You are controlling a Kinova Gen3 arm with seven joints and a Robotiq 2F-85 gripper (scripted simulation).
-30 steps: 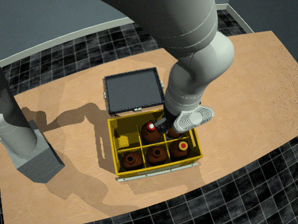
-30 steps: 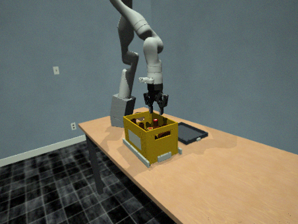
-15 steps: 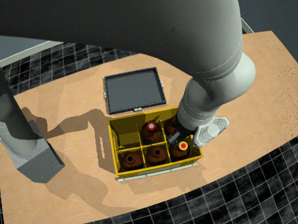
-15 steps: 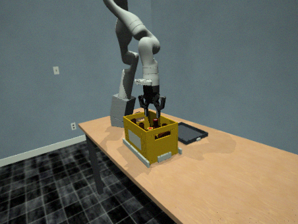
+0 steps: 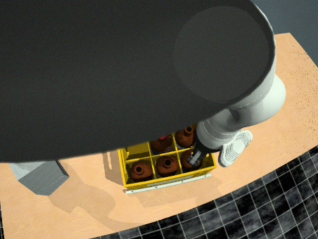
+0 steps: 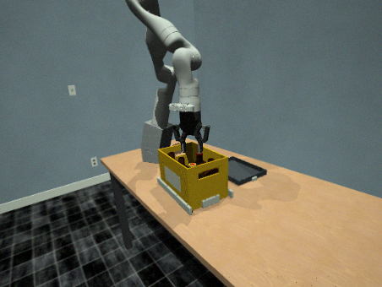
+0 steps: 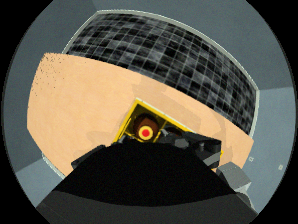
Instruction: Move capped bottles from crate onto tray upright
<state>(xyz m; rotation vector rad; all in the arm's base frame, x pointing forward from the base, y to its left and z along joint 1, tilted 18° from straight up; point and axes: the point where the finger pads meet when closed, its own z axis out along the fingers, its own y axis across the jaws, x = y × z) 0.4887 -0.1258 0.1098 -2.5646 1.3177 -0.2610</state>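
My gripper is now 90 mm past the yellow crate, 50 mm to the right of it and 140 mm above it. Also, from my hand: dark tray: 100 mm behind, 330 mm to the left, 210 mm below.
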